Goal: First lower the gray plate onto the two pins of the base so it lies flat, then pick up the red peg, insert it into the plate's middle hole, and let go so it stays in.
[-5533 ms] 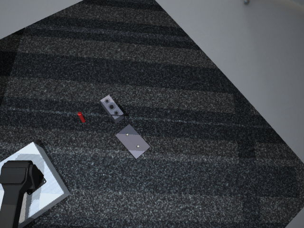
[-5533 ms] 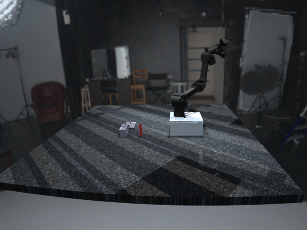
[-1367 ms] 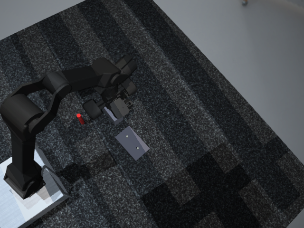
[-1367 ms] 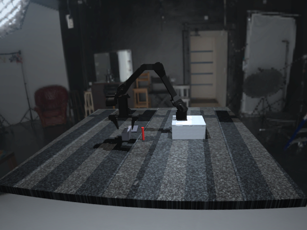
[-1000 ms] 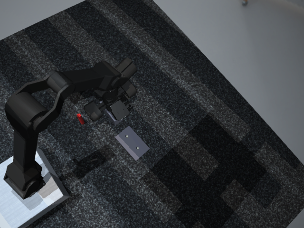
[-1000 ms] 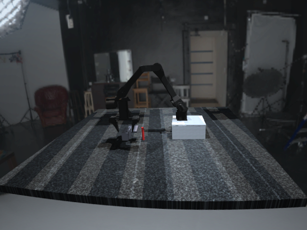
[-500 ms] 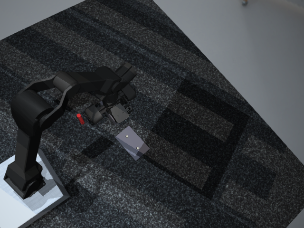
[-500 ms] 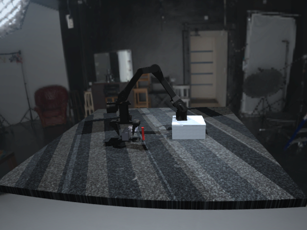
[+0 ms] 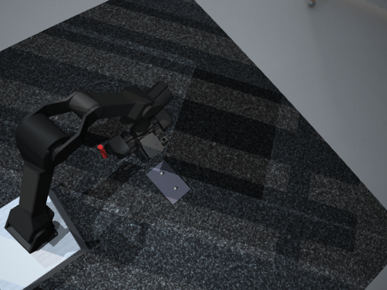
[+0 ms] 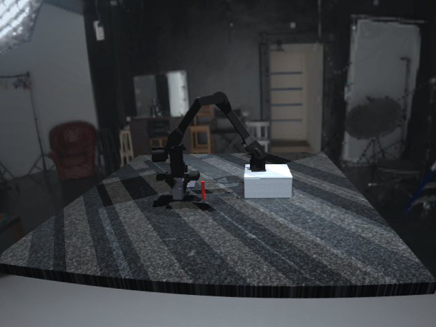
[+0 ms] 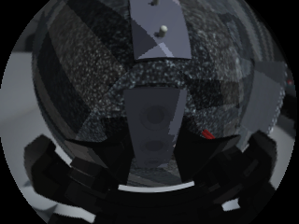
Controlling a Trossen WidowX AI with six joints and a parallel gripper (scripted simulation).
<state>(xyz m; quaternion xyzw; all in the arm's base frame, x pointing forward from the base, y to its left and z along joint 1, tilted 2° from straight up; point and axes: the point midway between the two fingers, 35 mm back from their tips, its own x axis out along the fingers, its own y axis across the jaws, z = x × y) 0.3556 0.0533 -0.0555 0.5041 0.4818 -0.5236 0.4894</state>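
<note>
Right now the gray base is 2 cm behind my gripper tip and 14 cm to the right of it. Also, from my gripper tip: gray plate 3 cm above; then red peg 11 cm behind, 4 cm to the left, 3 cm above.
</note>
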